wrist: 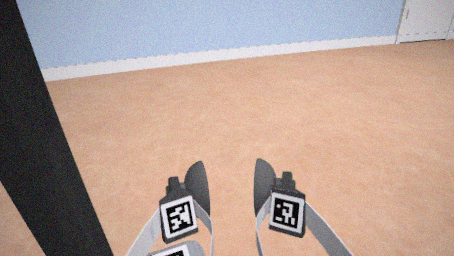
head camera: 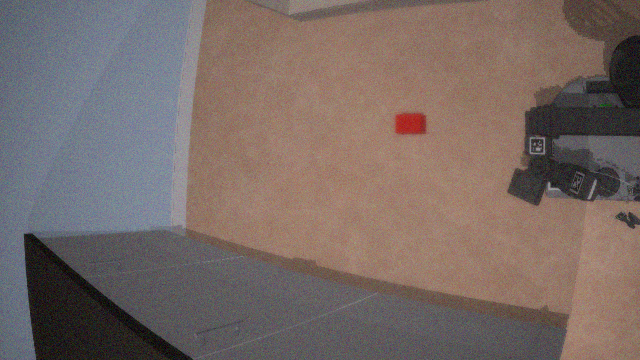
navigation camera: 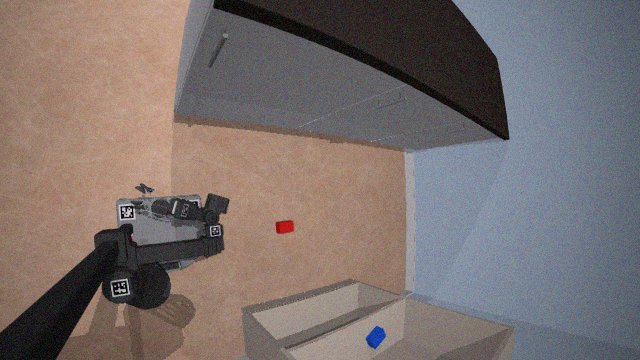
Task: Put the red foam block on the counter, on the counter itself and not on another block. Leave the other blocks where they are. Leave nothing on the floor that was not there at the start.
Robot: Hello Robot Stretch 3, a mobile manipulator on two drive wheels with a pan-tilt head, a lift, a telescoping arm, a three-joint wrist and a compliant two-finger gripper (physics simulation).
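Frame: origin at the robot's base, x ahead, y left, z up, level; millimetres.
Where they show: gripper, fingertip midpoint: (navigation camera: 133, 194); robot's base at its link origin: (head camera: 604, 180) (navigation camera: 160, 207).
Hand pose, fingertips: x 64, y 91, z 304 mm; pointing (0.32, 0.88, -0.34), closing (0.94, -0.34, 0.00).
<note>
Each offset is from my fingertips to the centre of the thing. Level surfaces: height alone.
The red foam block {dx -225, dy -732, dz -281 mm} (head camera: 410, 123) (navigation camera: 285, 227) lies on the floor, apart from the robot's base and from the counter. The counter {dz +606 mm} (head camera: 85, 315) (navigation camera: 400, 40) has a dark top and grey cabinet fronts; part of its top shows, with no block on that part. My gripper (wrist: 230, 179) (navigation camera: 144, 188) (head camera: 628, 219) is open, its two fingertips apart with bare floor seen between them. It is beside the base, on the side away from the red block. The red block does not show in the wrist view. A blue block {dx -782, dy -923, dz +203 mm} (navigation camera: 375, 337) is inside a beige open unit.
The beige open unit (navigation camera: 262, 335) (head camera: 325, 5) stands on the other side of the red block from the counter. A blue wall (head camera: 115, 125) (navigation camera: 525, 175) (wrist: 210, 25) with a white baseboard closes the far end. A white door-like panel (wrist: 427, 20) shows at the wrist view's upper right.
</note>
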